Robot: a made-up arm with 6 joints.
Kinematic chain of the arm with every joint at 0, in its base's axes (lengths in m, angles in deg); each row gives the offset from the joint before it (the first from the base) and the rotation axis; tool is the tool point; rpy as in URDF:
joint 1: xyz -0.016 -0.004 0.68 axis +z
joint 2: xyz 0.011 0 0.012 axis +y
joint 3: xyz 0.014 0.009 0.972 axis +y
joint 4: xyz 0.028 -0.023 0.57 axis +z
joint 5: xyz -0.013 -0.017 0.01 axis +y
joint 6: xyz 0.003 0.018 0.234 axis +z
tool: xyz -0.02 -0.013 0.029 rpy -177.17 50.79 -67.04
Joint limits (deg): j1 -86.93..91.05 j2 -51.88..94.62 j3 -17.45..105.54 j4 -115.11..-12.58 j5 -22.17..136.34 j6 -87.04..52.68
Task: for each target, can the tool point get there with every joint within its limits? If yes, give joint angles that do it. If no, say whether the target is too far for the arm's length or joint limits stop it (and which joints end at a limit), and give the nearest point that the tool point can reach.
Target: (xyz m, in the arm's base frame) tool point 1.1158 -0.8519 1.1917
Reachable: yes | joints -30.52 42.12 52.07 -45.93 55.40 -17.81
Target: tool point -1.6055 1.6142 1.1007
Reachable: no: too far | nearest point -1.0982 1.0977 1.4970 | short by 0.825 m
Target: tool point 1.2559 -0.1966 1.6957
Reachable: yes | joints -3.88 38.34 10.10 -24.54 77.22 -49.85
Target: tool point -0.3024 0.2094 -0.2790
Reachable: no: joint limits stop it (at a limit: joint 1, joint 2, joint 3, joint 4, joint 5) | nearest point -0.1177 0.5991 -0.1351 | short by 0.455 m
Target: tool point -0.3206 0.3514 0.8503
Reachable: no: joint limits stop it (at a limit: joint 1, joint 3, joint 4, joint 6) | nearest point 0.0155 0.6655 0.9896 | short by 0.481 m
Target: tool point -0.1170 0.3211 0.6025
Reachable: no: joint limits stop it (at a limit: joint 1, joint 3, joint 4, joint 6) | nearest point 0.0158 0.7017 0.4954 | short by 0.417 m
